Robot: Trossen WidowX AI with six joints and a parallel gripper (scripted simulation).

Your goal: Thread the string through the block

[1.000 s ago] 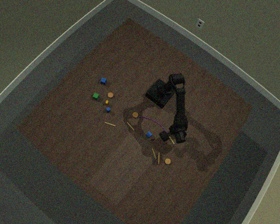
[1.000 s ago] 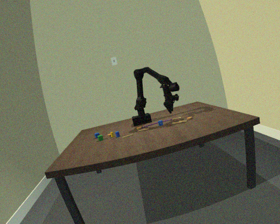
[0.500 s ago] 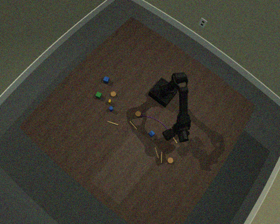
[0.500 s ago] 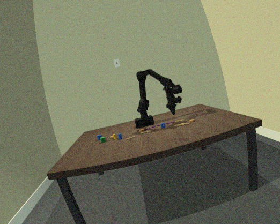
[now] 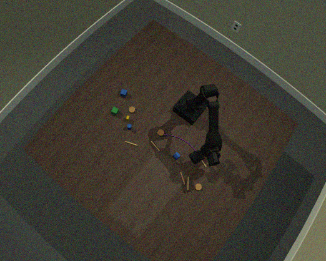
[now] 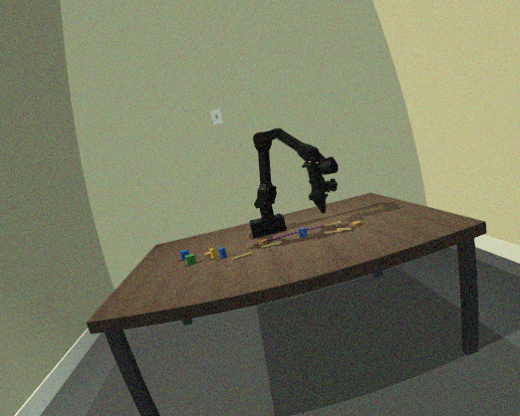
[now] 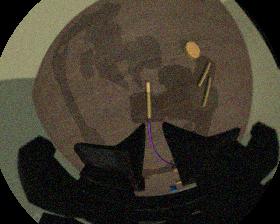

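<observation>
Right now my gripper tip is 5 cm above the thin stick and 1 cm to the right of it. From my gripper tip the other things lie so: green cube (57 cm to the right, 11 cm ahead, 4 cm below); round wooden button (28 cm to the right, 5 cm below, 3 cm ahead); yellow block (48 cm to the right, 10 cm ahead, 4 cm below).
</observation>
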